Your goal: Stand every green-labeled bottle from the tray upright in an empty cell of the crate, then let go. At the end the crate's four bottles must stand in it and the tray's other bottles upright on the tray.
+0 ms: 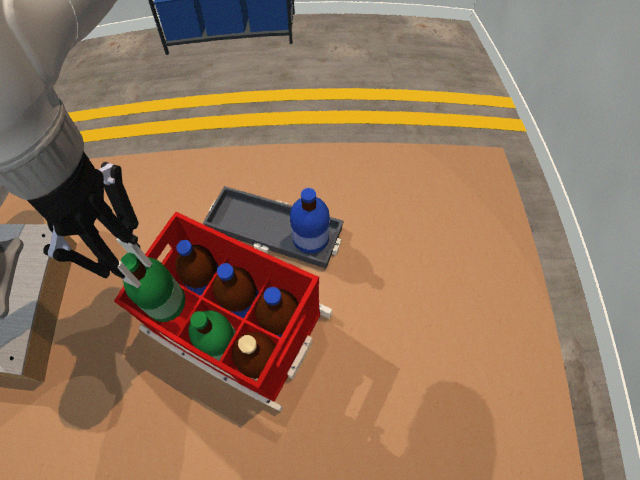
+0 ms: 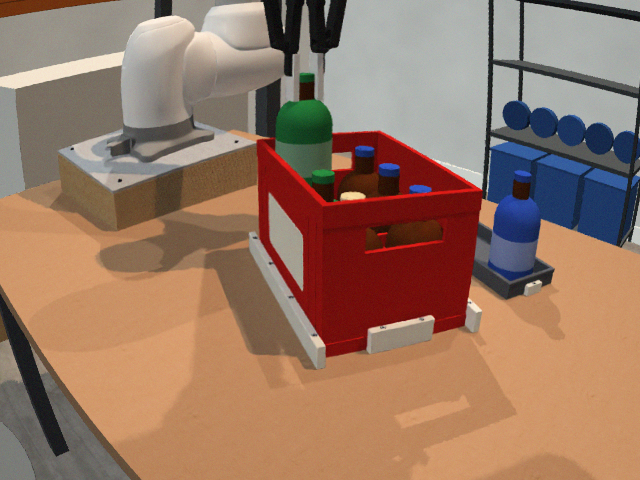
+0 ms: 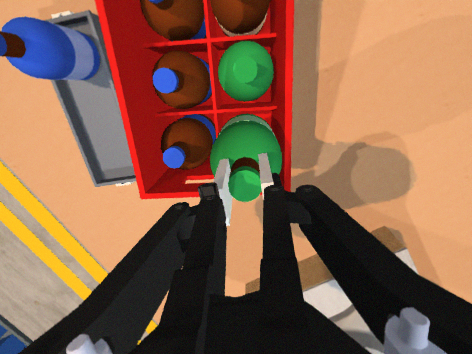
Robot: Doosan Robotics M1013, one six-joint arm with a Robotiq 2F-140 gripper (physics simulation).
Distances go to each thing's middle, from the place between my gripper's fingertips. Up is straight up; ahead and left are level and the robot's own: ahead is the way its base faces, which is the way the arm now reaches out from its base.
Now: the red crate [image 2: 319, 248] 15 cm below my hand, 9 cm ahead of it and 1 cm to the right of it. Also, from my hand: grey tray [image 1: 240, 215]: 23 cm below, 20 cm to the left, 18 cm ahead; white stop block [image 2: 409, 332]: 22 cm below, 21 cm ahead, 8 cm to the right.
